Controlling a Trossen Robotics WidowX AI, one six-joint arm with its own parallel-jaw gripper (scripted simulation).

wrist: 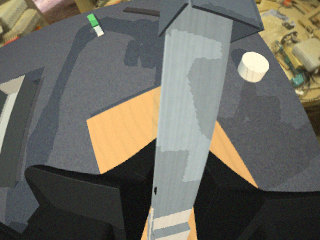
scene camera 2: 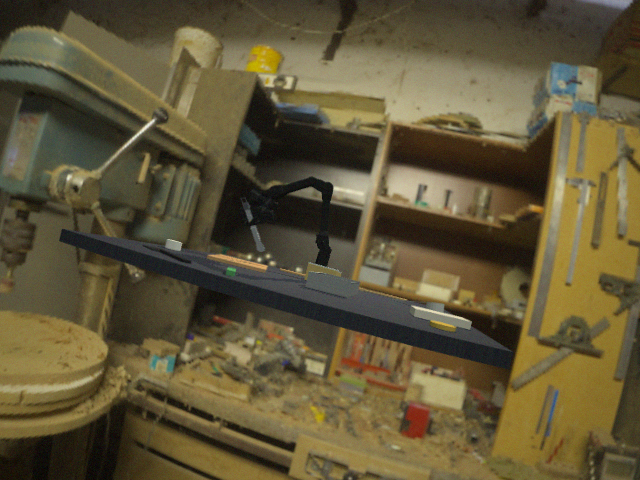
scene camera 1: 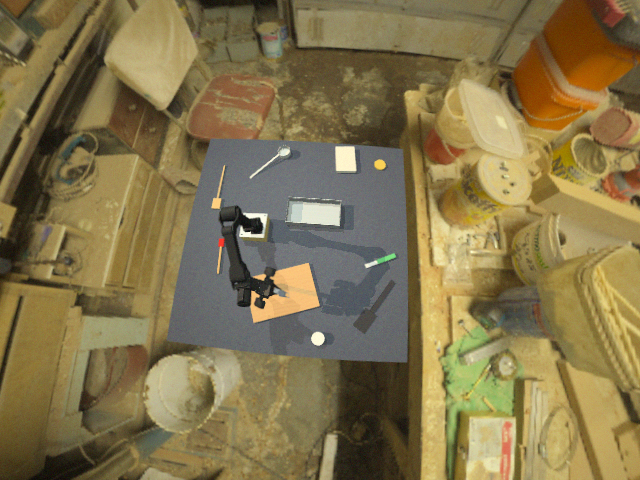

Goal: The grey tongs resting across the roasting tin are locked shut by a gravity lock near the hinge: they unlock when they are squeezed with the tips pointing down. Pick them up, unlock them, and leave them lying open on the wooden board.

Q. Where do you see a grey roasting tin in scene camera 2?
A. At 328, 283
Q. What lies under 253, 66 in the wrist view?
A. A white puck.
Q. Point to a board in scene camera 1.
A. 297, 281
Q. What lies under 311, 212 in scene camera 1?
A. A grey roasting tin.
